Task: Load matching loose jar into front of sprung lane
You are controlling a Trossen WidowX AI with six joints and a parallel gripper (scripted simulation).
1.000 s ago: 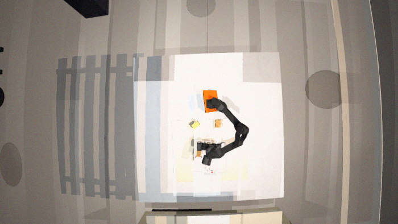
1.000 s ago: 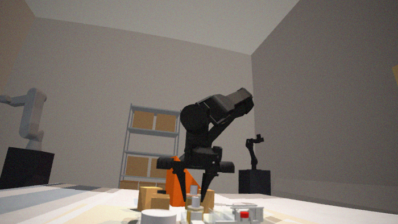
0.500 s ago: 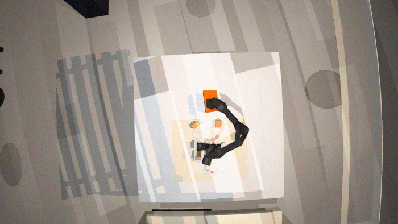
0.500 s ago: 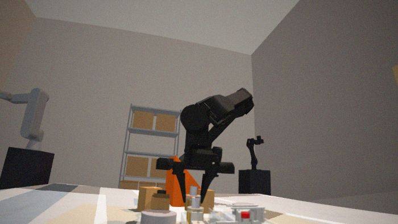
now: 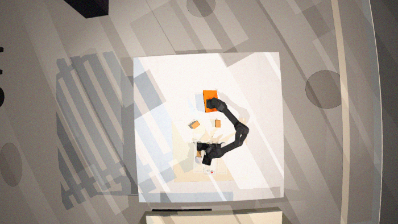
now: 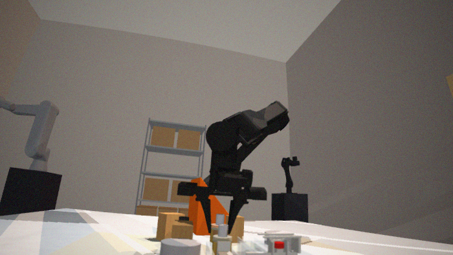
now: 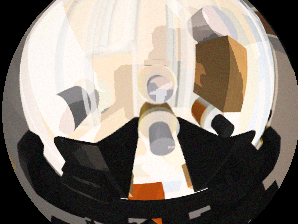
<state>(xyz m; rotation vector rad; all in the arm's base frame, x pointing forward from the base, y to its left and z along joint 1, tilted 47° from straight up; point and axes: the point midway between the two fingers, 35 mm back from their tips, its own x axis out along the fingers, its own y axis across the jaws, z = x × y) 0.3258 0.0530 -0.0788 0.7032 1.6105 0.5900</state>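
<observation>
My gripper tip is 50 mm short of the brown box, 80 mm to the left of it and 10 mm above it. Round my gripper tip: red mark: 220 mm ahead, 20 mm to the left, 20 mm above.
</observation>
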